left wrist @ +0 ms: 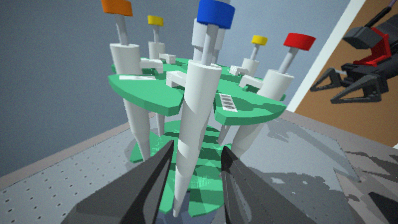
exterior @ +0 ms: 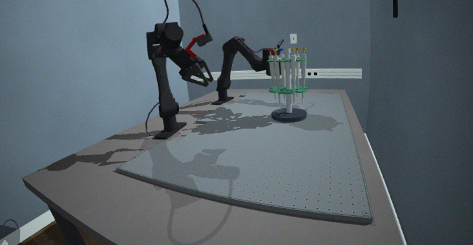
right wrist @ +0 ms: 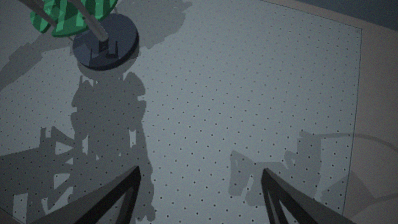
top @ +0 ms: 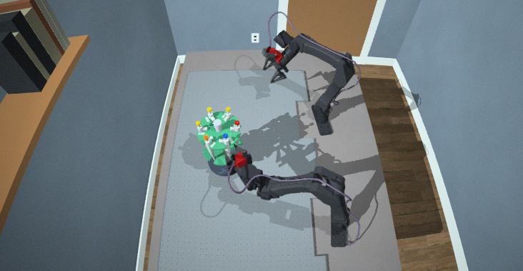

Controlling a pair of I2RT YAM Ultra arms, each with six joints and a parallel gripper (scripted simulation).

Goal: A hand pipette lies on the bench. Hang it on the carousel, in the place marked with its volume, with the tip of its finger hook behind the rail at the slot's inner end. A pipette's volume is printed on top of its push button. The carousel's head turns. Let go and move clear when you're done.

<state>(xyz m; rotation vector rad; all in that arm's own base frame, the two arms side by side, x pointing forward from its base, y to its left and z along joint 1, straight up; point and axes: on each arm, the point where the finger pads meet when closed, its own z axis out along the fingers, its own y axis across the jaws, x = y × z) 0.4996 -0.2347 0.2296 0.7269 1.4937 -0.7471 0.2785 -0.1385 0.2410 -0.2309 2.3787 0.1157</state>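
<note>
The white hand pipette lies 2 cm ahead of my left hand and 1 cm below it.
</note>
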